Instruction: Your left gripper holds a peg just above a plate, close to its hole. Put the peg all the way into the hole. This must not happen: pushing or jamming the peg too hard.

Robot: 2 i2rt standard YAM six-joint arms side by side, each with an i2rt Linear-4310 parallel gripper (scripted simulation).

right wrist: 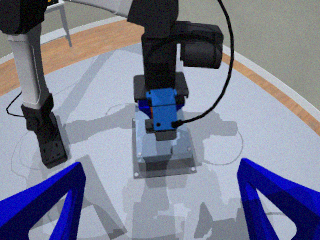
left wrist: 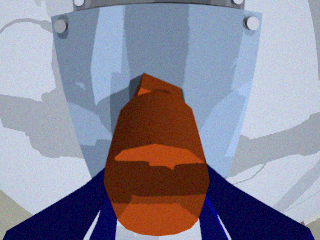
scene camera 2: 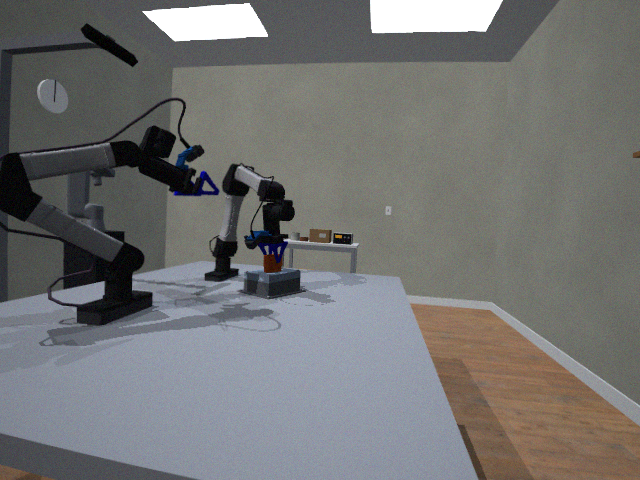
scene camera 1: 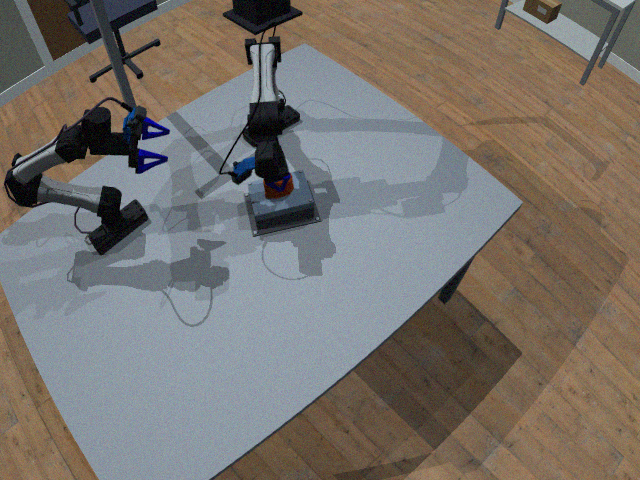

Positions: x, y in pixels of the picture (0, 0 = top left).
Labels:
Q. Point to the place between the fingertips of my right gripper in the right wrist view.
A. At 161, 170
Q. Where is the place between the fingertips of my left gripper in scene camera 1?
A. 279, 184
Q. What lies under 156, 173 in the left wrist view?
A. An orange peg.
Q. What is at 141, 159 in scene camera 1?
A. My right gripper.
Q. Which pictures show my left gripper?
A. The right wrist view, the left wrist view, scene camera 2 and scene camera 1: all of them.

